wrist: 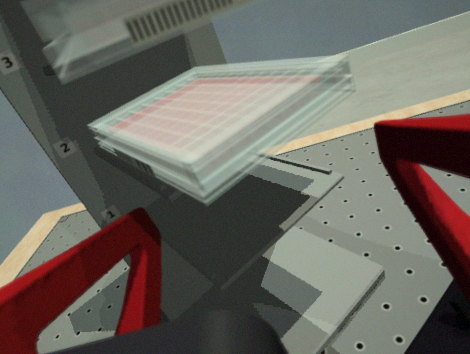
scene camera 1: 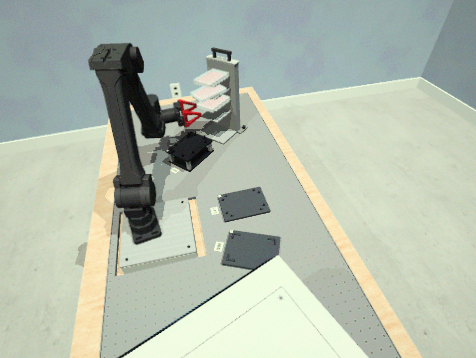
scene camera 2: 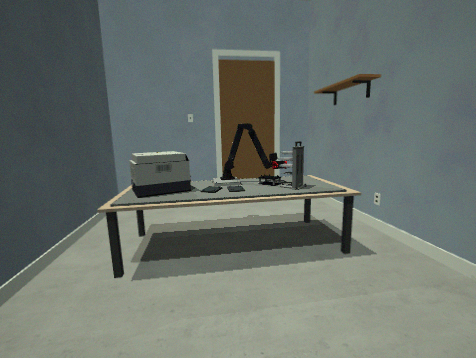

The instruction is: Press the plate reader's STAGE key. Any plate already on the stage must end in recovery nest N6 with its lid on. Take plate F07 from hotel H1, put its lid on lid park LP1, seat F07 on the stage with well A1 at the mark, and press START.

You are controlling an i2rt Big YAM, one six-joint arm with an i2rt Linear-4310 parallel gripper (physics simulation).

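Pixels of known places: gripper, between the fingertips: (wrist: 257,183) (scene camera 1: 199,109) (scene camera 2: 282,165); arm's base, origin of its link: (scene camera 1: 145,226) (scene camera 2: 227,178).
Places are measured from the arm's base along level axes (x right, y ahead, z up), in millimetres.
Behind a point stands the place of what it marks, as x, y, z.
Note:
The grey hotel (scene camera 1: 234,95) @[-386, 495, 161] (scene camera 2: 298,170) @[-438, 498, 111] (wrist: 86,176) @[-491, 429, 123] stands at the table's far end, with lidded plates on its upper shelves. In the wrist view, a clear-lidded plate with pink wells (wrist: 220,107) @[-395, 371, 151] is at level 2, and a plate with a barcode (wrist: 90,47) @[-414, 315, 190] is at level 3. No plate ID is readable. My gripper (scene camera 1: 198,110) @[-391, 336, 132] (scene camera 2: 280,164) @[-391, 336, 132] (wrist: 257,183) @[-391, 336, 132] is open and empty, its red fingers in front of the hotel, apart from the plates. The plate reader (scene camera 1: 250,320) @[480, 147, 269] (scene camera 2: 161,172) @[586, 274, 139] is at the opposite end; its keys and stage do not show.
A black raised stand (scene camera 1: 190,146) @[-301, 252, 31] is beside the hotel, below the gripper. Two flat dark nests (scene camera 1: 244,204) @[42, 338, -20] (scene camera 1: 251,249) @[215, 280, -17] lie between hotel and reader; their small labels are hard to read. A bare shelf (wrist: 210,230) @[-426, 388, 81] is below the level 2 plate.

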